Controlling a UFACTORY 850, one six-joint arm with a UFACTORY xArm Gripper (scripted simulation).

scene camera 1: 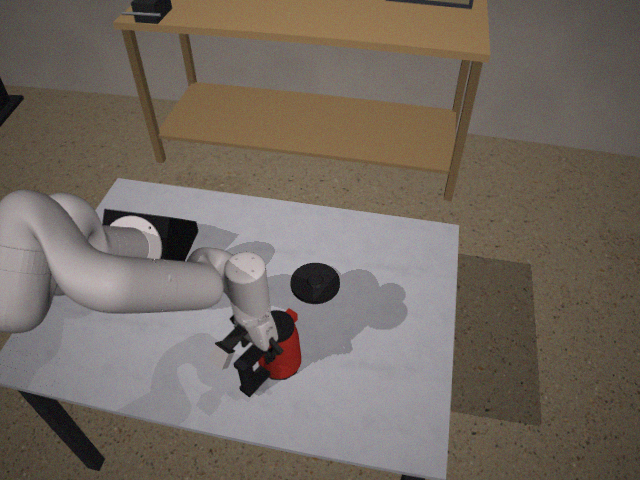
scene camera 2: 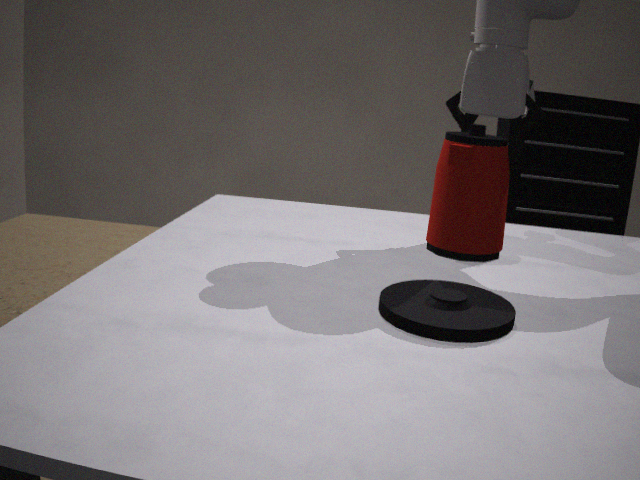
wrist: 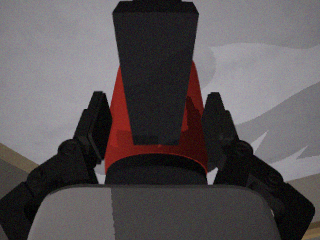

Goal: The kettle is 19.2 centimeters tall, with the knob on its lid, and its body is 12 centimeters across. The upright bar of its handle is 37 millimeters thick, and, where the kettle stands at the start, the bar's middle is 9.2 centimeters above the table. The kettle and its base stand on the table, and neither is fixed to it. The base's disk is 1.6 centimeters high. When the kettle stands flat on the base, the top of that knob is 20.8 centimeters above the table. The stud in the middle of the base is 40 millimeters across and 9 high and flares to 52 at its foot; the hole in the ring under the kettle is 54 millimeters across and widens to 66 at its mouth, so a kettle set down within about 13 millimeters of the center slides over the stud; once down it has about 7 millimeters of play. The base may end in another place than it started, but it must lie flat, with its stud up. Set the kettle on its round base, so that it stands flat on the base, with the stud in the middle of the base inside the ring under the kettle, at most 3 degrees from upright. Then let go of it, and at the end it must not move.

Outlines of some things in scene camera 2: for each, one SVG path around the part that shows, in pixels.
A red kettle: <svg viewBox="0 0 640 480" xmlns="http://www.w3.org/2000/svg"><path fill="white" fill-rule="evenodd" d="M470 124L469 132L446 132L436 168L426 249L438 256L454 260L487 262L499 259L499 253L503 248L510 177L508 156L510 143L508 143L507 138L486 135L485 125Z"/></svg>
A round black base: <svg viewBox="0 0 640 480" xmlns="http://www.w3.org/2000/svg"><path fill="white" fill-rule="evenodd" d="M379 296L378 311L385 321L407 333L428 339L455 343L487 342L506 336L514 327L516 310L508 300L489 290L464 283L443 280L403 281L385 287Z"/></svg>
